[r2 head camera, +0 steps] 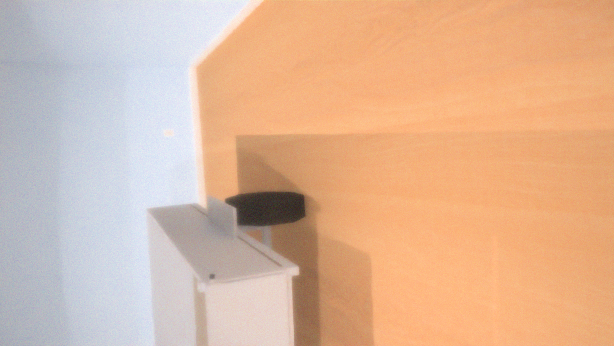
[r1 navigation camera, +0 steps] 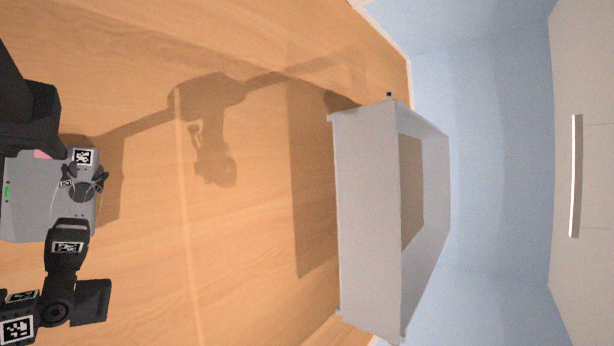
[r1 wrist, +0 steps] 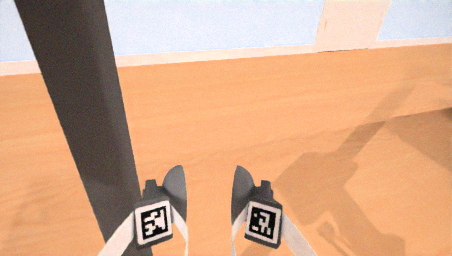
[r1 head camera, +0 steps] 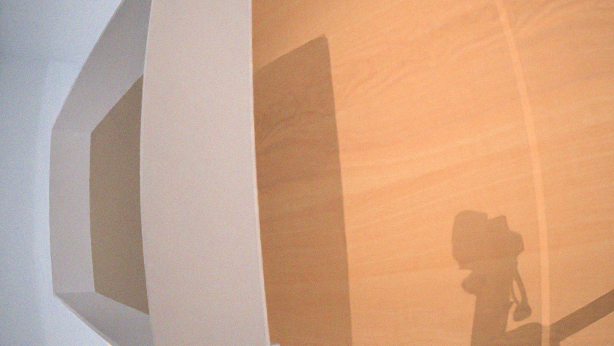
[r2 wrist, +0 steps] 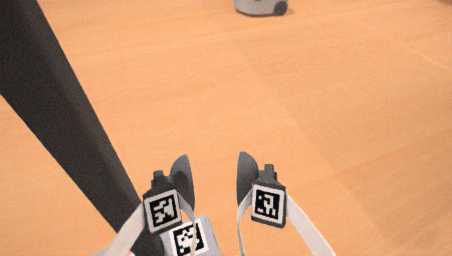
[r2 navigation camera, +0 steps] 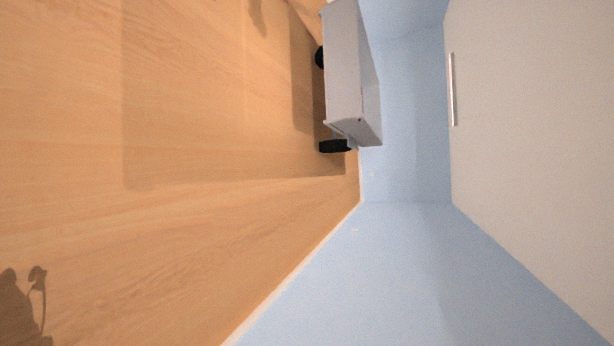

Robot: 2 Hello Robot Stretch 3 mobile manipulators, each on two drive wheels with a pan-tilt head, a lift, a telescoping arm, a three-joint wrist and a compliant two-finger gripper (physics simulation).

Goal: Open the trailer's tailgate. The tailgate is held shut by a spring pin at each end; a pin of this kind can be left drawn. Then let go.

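The pale grey trailer's long panel [r1 head camera: 200, 175] [r1 navigation camera: 367, 200] [r2 navigation camera: 342, 65], apparently the tailgate, stands upright along the open-topped box. A small dark pin knob [r1 navigation camera: 389, 95] shows at one end in the r1 navigation view. A dark knob [r2 head camera: 212, 276] [r2 navigation camera: 359, 120] shows on the end face nearer r2. Whether either pin is drawn cannot be told. The r1 gripper [r1 navigation camera: 84, 174] [r1 wrist: 209, 175] is open and empty, over its own base and well away from the trailer. The r2 gripper [r2 wrist: 215, 172] is open and empty above the floor, away from the trailer.
Black wheels [r2 head camera: 270, 208] [r2 navigation camera: 334, 145] stand under the trailer, with a fender plate [r2 head camera: 221, 217] beside its end. Blue walls [r1 navigation camera: 475, 175] [r2 navigation camera: 400, 250] rise behind it. Another robot's base [r2 wrist: 260, 6] shows at the top of the r2 wrist view. A dark mast [r1 wrist: 85, 110] [r2 wrist: 55, 110] stands left of each gripper.
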